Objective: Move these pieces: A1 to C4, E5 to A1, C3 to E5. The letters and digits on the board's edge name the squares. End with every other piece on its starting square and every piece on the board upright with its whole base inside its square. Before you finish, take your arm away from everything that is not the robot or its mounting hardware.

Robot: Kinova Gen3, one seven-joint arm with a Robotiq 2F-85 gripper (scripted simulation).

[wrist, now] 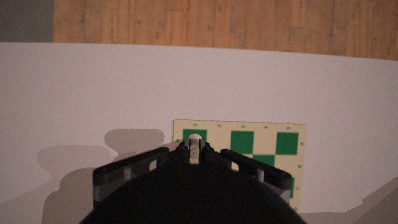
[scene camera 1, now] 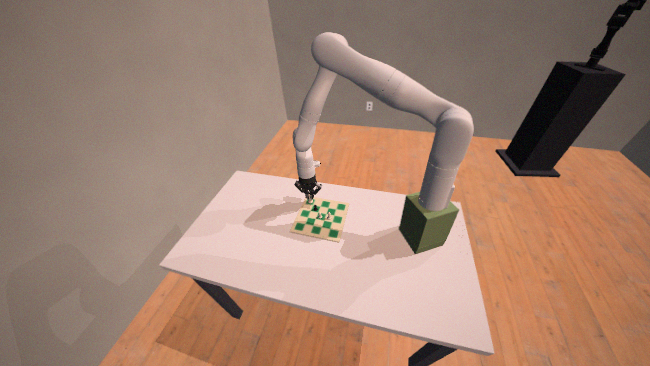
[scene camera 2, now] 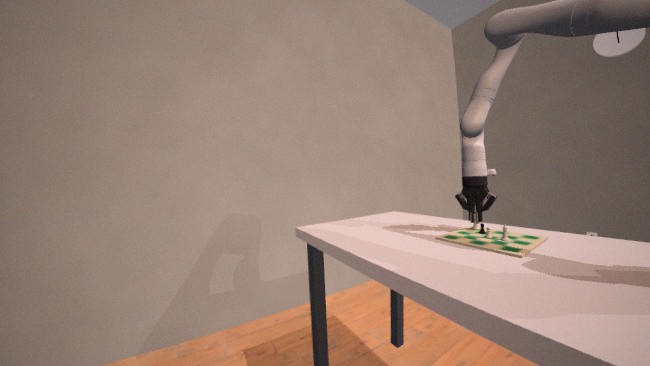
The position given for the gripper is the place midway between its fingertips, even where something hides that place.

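Note:
In scene camera 2 the gripper (scene camera 2: 475, 222) is visible along with a cream chessboard (scene camera 2: 520, 245). The wrist view shows the gripper (wrist: 194, 145) as well.

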